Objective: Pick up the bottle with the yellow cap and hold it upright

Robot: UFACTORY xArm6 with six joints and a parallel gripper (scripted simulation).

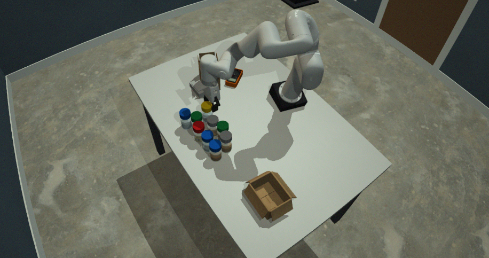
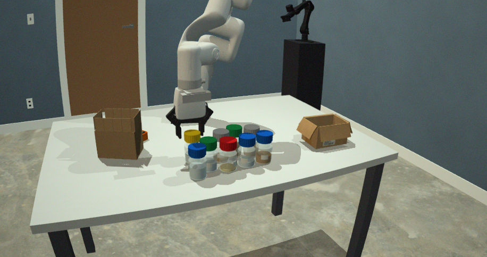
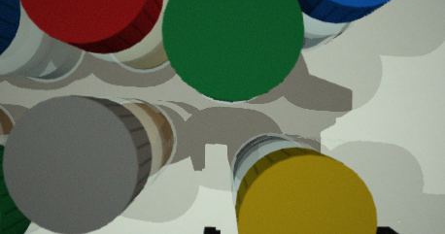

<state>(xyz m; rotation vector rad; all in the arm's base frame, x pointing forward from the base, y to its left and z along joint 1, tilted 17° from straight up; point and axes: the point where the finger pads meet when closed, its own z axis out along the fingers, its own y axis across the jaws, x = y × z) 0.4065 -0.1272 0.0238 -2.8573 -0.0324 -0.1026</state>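
My hand is 50 mm above the yellow-capped bottle and 20 mm short of it. Also, from my hand: red-capped bottle (120 mm ahead, 90 mm to the left, 50 mm below); then cardboard box (240 mm to the right, 120 mm behind, 30 mm below); then green-capped bottle (100 mm ahead, 50 mm below, 30 mm to the left).
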